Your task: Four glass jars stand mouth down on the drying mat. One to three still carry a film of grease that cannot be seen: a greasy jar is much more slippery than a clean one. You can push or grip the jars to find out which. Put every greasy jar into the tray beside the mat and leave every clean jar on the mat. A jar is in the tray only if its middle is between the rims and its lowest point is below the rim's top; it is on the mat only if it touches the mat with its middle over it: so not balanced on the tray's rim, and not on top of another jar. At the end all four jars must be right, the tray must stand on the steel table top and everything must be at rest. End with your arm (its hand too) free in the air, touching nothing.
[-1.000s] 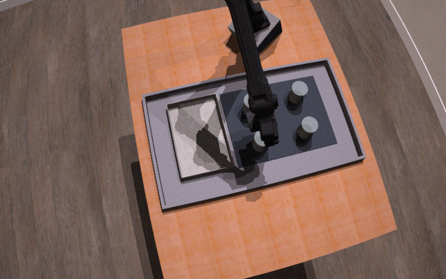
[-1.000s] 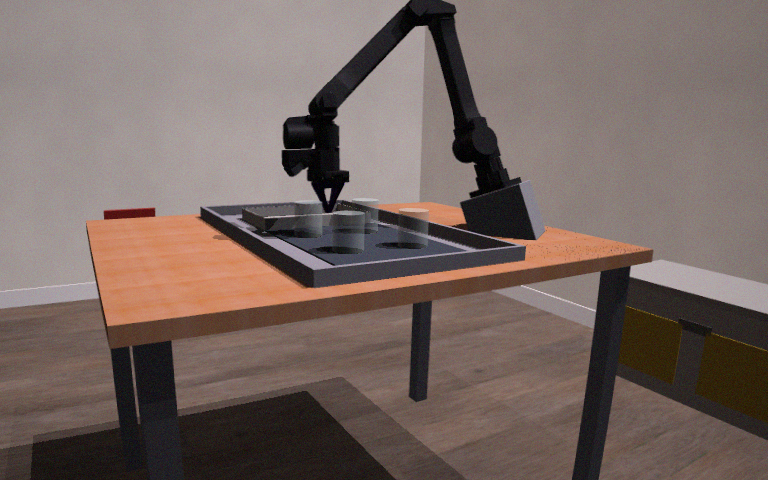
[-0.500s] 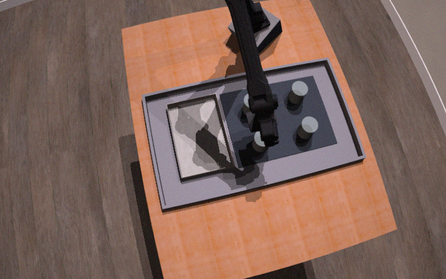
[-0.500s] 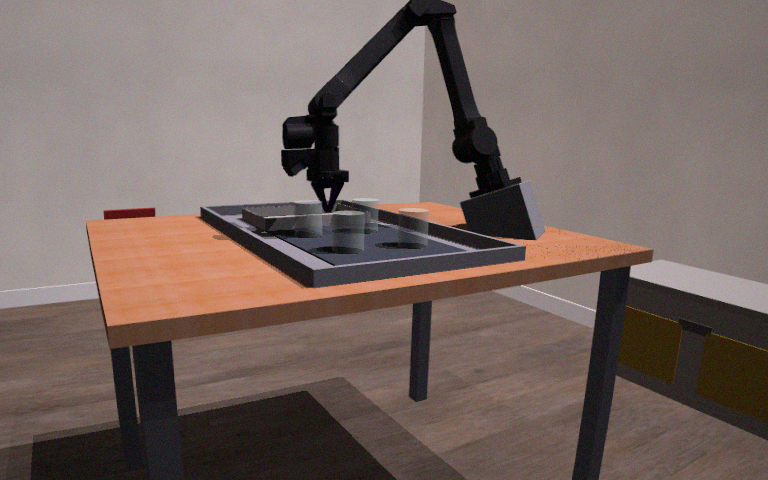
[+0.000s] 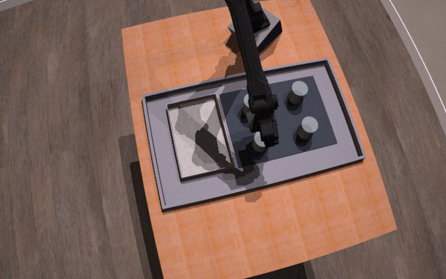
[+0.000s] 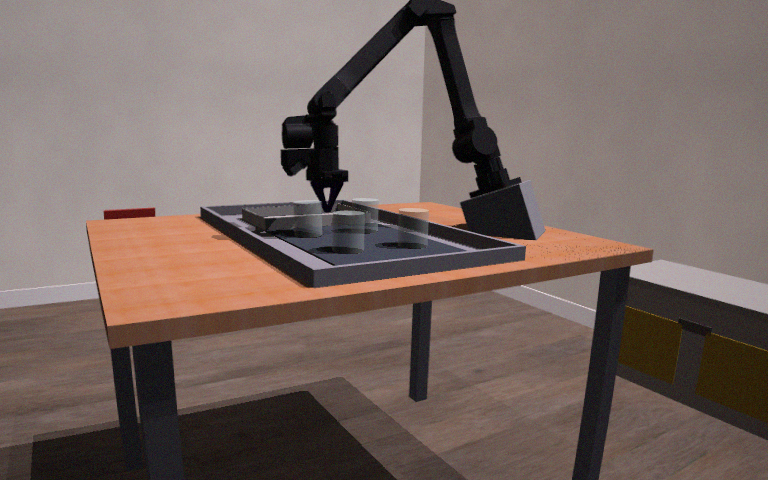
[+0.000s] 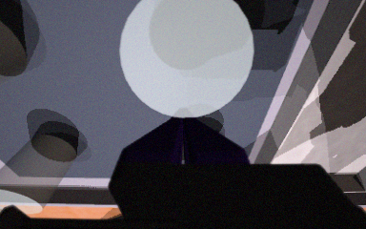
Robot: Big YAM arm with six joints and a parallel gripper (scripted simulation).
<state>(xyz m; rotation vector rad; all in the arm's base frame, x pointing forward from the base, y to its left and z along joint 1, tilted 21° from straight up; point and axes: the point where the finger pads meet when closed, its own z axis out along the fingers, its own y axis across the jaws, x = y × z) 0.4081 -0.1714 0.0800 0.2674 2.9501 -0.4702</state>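
My hand is 2 cm past the rimmed steel top and 6 cm above it. From my hand the other things lie so: dark drying mat 2 cm behind, 11 cm to the left, 6 cm below; then pale tray 8 cm behind, 21 cm to the right, 6 cm below.
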